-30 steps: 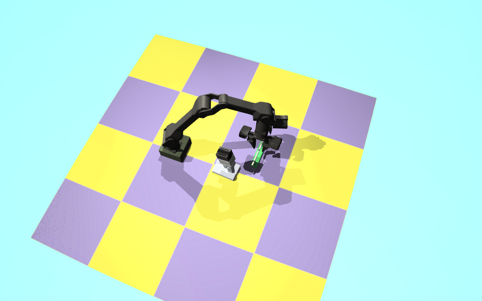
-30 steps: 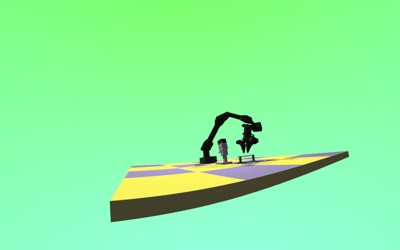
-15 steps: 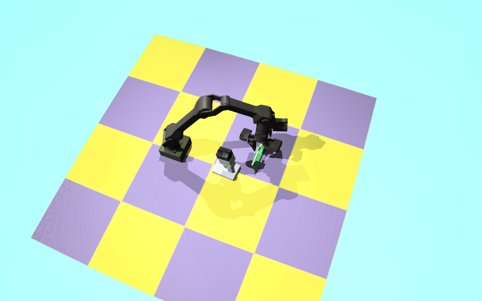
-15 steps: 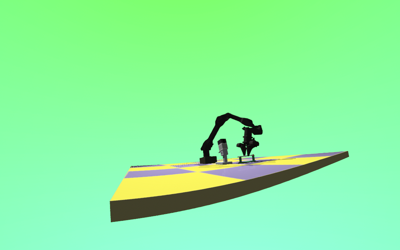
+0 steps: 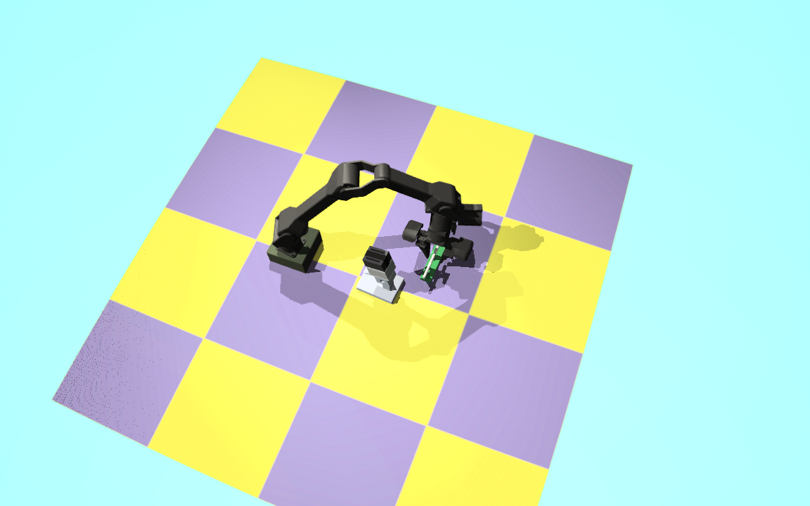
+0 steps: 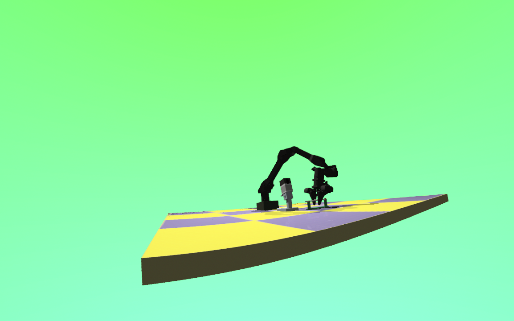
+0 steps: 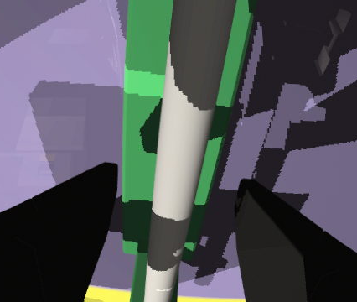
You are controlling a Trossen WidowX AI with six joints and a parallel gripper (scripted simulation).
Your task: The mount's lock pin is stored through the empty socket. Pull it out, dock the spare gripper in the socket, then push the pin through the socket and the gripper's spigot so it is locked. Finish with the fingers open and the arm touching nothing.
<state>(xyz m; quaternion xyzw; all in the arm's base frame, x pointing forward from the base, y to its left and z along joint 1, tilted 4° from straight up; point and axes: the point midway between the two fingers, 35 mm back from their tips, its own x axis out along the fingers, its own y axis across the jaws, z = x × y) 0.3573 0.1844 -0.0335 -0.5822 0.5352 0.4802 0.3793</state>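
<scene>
My gripper tip is 1 cm to the right of the green cradle and 1 cm below it. Round my gripper tip: spare gripper: 9 cm behind, 13 cm to the right, 11 cm above; then socket: 9 cm behind, 13 cm to the right, 3 cm above.
</scene>
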